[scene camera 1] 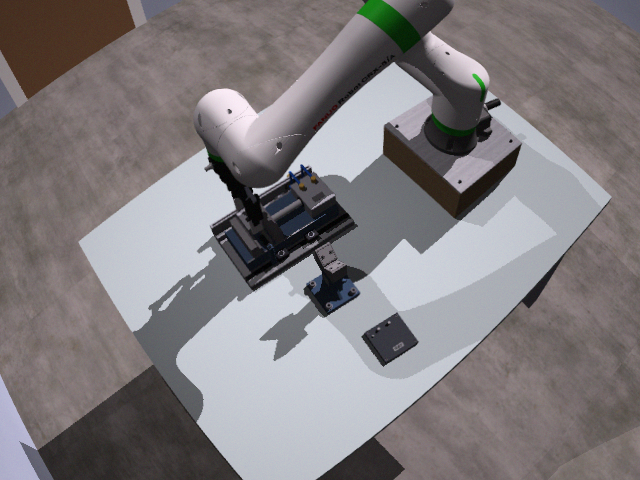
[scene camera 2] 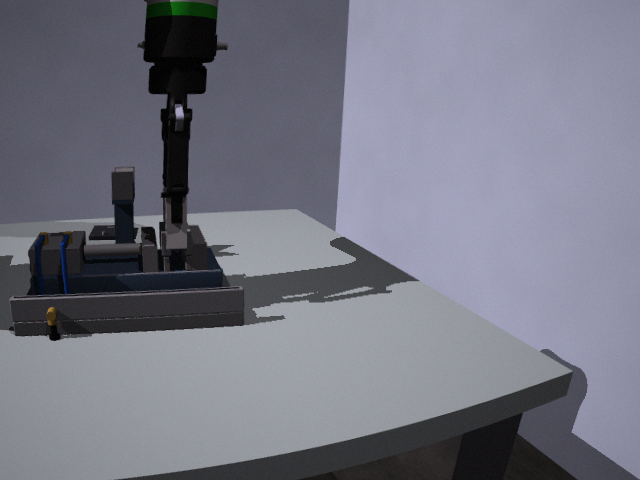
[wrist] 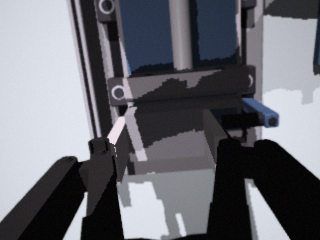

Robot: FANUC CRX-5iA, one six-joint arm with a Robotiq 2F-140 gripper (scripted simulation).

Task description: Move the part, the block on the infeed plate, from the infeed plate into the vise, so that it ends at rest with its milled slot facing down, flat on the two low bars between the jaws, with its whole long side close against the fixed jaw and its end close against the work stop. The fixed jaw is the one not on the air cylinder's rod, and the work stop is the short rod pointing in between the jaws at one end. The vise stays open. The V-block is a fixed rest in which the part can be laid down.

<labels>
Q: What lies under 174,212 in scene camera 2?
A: My gripper.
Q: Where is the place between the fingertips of my gripper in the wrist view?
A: At 165,128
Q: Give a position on an air cylinder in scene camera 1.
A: At 311,189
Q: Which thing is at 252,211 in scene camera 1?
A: My gripper.
</labels>
